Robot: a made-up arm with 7 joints.
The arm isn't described. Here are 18 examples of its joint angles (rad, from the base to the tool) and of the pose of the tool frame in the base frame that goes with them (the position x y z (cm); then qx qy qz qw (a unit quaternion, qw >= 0)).
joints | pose
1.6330 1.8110 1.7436 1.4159 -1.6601 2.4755 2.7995 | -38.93 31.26 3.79 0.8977 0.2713 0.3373 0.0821
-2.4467 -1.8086 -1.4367 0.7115 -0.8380 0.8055 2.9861 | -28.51 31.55 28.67 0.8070 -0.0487 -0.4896 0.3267
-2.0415 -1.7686 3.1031 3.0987 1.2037 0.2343 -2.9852 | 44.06 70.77 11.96 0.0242 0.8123 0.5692 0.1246
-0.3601 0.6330 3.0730 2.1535 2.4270 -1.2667 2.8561 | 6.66 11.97 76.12 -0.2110 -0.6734 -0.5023 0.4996
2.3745 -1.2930 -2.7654 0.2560 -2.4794 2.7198 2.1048 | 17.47 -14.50 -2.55 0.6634 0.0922 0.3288 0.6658
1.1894 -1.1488 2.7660 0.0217 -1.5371 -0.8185 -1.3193 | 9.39 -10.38 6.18 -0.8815 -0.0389 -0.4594 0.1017
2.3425 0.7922 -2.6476 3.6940 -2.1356 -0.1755 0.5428 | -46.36 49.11 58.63 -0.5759 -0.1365 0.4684 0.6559
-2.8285 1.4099 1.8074 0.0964 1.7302 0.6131 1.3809 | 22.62 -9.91 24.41 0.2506 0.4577 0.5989 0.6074
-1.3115 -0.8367 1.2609 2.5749 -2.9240 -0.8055 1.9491 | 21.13 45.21 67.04 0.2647 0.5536 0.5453 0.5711
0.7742 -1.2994 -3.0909 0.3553 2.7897 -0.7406 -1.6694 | -2.51 5.92 15.42 0.0389 0.6814 0.6459 0.3420
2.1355 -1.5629 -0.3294 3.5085 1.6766 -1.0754 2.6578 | 43.30 -42.84 7.82 -0.6659 0.4857 -0.4492 0.3450
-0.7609 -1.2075 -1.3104 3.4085 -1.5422 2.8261 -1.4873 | -37.58 41.64 27.16 -0.3233 0.8166 -0.4779 0.0137
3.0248 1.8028 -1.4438 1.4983 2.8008 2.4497 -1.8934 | -47.34 40.15 1.32 0.2193 -0.7652 0.2843 0.5344
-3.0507 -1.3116 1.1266 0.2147 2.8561 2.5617 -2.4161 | 11.47 -32.09 37.16 0.5856 0.1887 0.6456 0.4524
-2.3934 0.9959 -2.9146 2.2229 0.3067 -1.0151 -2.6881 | -36.87 -37.48 76.03 0.0921 -0.4845 0.6681 0.5571
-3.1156 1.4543 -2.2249 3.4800 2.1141 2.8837 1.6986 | -50.65 -7.32 9.43 0.5175 0.5607 0.5666 0.3112
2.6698 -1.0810 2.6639 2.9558 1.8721 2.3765 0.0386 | 61.73 -12.32 50.27 -0.8041 -0.1183 0.0311 0.5817
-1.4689 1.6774 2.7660 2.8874 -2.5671 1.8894 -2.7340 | 13.91 -74.56 5.91 -0.7571 -0.6394 -0.1288 0.0381
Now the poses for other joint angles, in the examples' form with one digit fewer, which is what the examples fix.
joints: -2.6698 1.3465 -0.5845 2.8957 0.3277 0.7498 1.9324
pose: -78.4 -33.5 33.9 -0.616 -0.667 0.320 0.271
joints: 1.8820 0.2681 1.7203 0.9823 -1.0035 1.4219 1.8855
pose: -44.6 -8.0 30.3 -0.453 -0.812 -0.268 0.251
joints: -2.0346 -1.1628 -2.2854 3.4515 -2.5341 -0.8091 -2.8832
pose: 20.0 57.5 58.5 -0.537 -0.094 -0.006 0.838
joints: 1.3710 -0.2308 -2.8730 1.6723 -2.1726 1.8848 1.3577
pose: -13.9 -54.1 67.2 -0.015 -0.488 -0.168 0.856
